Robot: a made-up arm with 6 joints.
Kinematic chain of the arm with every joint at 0, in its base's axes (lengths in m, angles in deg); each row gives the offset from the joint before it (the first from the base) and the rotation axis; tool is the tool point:
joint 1: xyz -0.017 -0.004 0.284 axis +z
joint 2: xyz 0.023 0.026 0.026 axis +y
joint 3: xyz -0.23 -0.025 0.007 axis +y
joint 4: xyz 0.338 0.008 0.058 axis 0.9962 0 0.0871
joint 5: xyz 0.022 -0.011 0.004 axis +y
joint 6: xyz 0.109 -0.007 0.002 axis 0.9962 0 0.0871
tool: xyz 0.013 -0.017 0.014
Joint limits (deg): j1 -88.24..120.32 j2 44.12..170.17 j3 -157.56..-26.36 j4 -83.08..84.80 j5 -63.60..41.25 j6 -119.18..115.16
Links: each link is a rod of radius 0.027 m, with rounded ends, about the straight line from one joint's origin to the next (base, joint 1, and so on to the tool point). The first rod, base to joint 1, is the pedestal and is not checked.
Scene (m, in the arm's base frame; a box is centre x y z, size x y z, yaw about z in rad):
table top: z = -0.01
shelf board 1: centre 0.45 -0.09 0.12 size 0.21 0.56 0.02 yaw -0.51
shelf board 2: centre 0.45 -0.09 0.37 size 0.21 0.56 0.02 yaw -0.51
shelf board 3: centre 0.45 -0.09 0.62 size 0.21 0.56 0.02 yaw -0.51
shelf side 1: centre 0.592 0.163 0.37 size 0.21 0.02 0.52 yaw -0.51
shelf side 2: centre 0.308 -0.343 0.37 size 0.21 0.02 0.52 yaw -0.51
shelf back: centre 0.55 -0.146 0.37 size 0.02 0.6 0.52 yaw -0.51
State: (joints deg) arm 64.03 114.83 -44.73 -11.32 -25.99 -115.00
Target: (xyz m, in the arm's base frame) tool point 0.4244 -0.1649 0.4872
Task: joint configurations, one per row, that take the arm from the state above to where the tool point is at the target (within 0.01 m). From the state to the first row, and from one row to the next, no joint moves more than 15 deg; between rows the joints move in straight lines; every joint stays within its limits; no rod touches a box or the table.
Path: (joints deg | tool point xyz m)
1: 54.06 107.35 -51.76 -5.90 -35.46 -116.39 | 0.2455 0.3883 0.2350
2: 44.09 99.87 -58.80 -0.48 -44.94 -117.79 | 0.3364 0.3537 0.3661
3: 34.12 92.39 -65.83 4.94 -54.41 -119.18 | 0.3893 0.2733 0.5014
4: 20.39 89.79 -63.94 4.25 -49.42 -117.33 | 0.4387 0.1686 0.4990
5: 6.66 87.19 -62.04 3.57 -44.42 -115.48 | 0.4613 0.0562 0.4957
6: -7.07 84.59 -60.15 2.88 -39.43 -113.63 | 0.4562 -0.0572 0.4918
7: -20.80 81.99 -58.26 2.19 -34.43 -111.79 | 0.4244 -0.1649 0.4872

